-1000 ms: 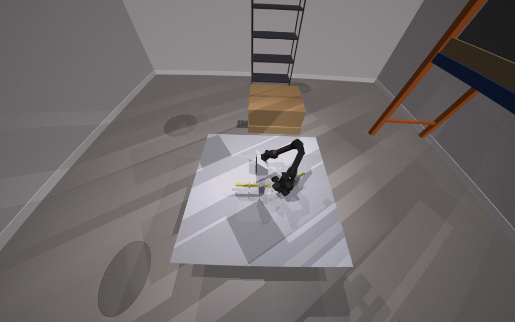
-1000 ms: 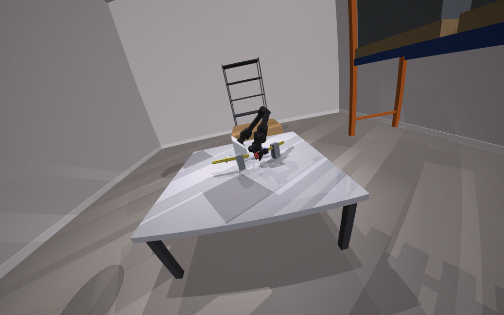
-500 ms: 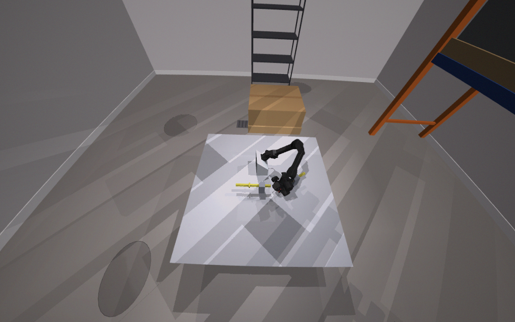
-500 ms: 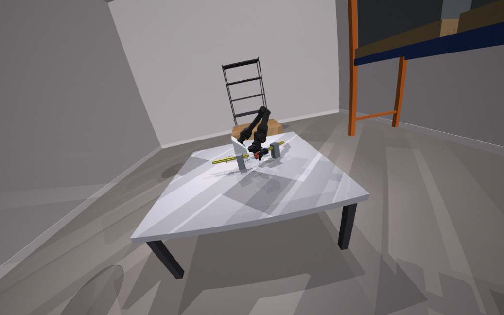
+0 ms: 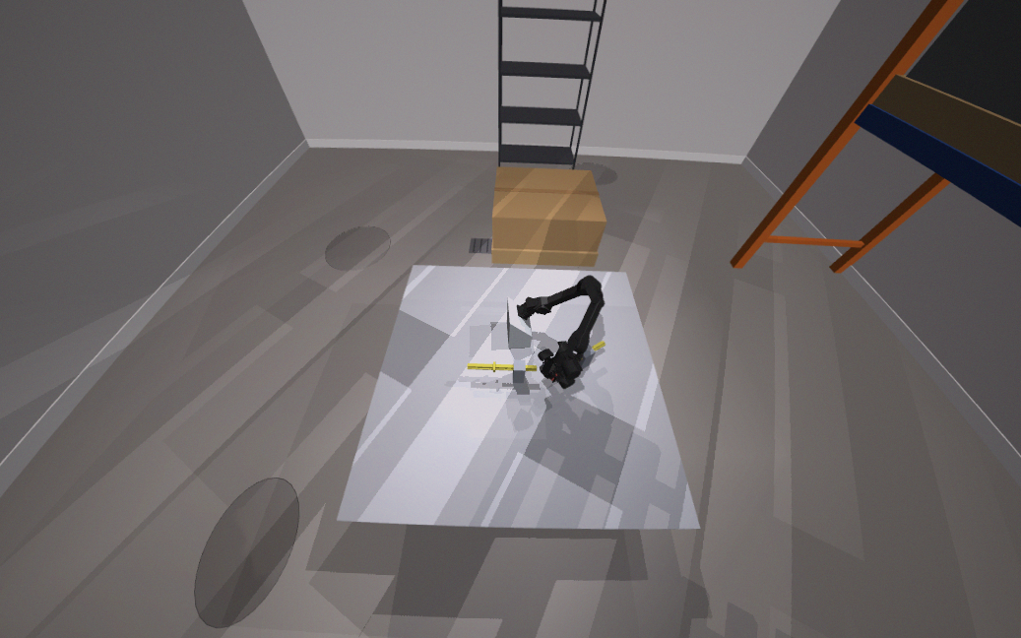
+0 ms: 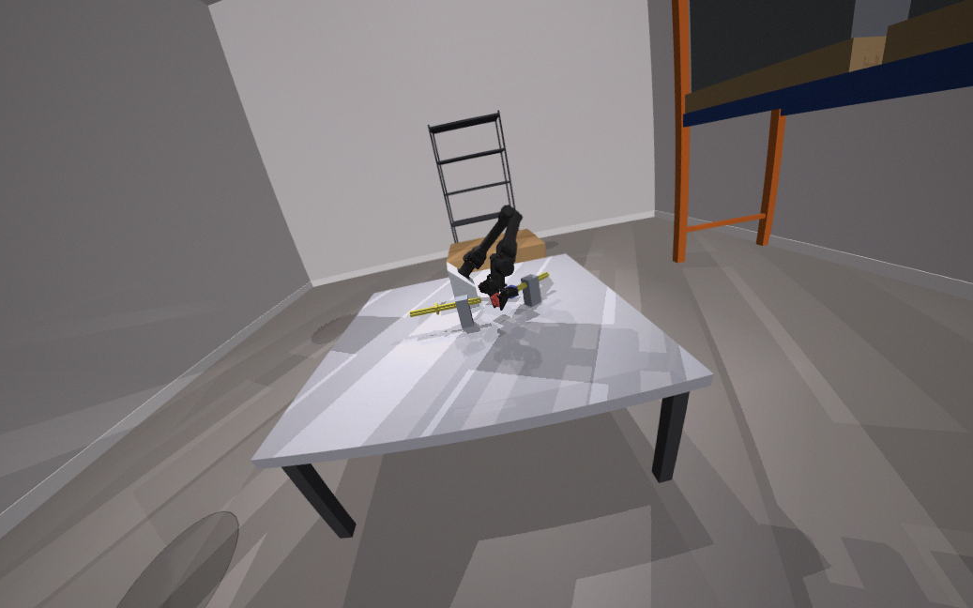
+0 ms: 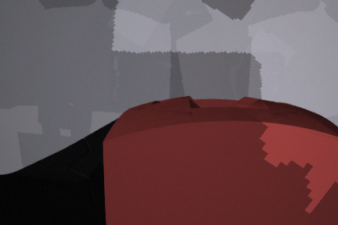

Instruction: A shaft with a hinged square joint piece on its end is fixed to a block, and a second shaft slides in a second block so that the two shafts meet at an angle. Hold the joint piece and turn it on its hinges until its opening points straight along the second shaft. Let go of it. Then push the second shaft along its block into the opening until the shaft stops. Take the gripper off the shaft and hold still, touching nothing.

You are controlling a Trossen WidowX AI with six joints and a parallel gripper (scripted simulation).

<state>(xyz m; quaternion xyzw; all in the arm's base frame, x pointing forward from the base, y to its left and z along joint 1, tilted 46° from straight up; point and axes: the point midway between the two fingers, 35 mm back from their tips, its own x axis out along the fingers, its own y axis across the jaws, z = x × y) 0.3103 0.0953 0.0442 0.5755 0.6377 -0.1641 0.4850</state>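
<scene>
My gripper tip is 1 cm past the red joint piece, 1 cm to the right of it and 4 cm below it.
</scene>
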